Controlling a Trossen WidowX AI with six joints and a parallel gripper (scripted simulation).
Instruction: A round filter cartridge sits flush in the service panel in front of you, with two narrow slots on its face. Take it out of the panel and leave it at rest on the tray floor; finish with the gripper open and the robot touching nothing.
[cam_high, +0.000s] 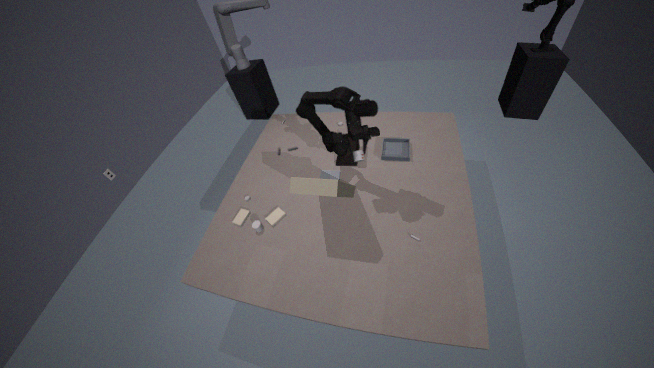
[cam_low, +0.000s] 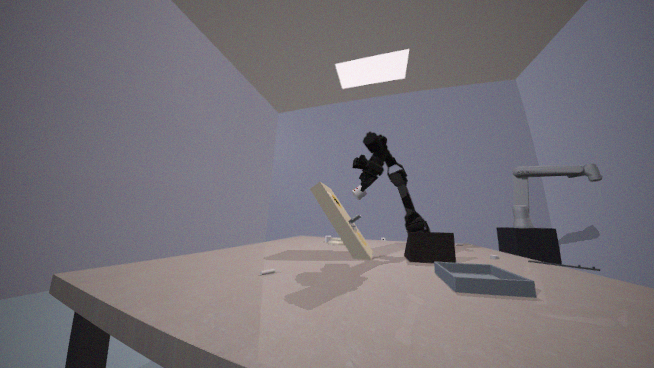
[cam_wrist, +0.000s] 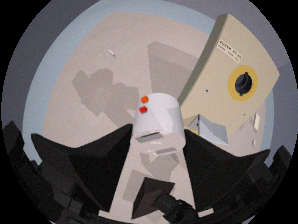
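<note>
Now: the grey tray 31 cm behind my gripper tip, 25 cm below it and 13 cm to the left of it. From my gripper tip the other things lie so: service panel (13 cm to the right, 11 cm below, 10 cm ahead); round white cartridge (right at my gripper tip).
</note>
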